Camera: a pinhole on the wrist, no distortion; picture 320 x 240 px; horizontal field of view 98.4 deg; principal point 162.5 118.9 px. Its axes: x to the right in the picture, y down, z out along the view. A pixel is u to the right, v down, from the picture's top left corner.
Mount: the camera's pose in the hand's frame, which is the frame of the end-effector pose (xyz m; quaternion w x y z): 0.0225 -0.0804 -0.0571 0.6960 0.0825 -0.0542 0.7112
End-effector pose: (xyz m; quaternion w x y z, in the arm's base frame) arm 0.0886 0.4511 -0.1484 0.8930 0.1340 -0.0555 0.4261
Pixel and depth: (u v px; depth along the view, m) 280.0 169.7 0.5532
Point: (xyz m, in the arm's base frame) -0.2167 0.3223 0.4273
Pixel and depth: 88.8 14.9 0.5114
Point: 0.7064 0.4040 0.2215
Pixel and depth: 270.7 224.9 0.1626
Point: 0.0211 0.3467 -0.0412
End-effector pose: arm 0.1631 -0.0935 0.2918 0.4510 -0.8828 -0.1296 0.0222
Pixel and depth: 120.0 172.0 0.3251
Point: -0.0104 0.2168 0.3345
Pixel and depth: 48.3 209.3 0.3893
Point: -0.1819 0.3365 0.4972
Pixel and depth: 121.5 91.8 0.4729
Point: 0.1731 0.4095 0.3257
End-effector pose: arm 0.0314 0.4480 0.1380 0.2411 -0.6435 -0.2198 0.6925
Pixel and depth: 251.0 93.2 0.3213
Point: -0.2714 0.4582 0.0502
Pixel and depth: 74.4 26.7 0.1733
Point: -0.0525 0.7119 0.1637
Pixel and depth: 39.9 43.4 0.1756
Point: -0.0434 0.7360 0.2059
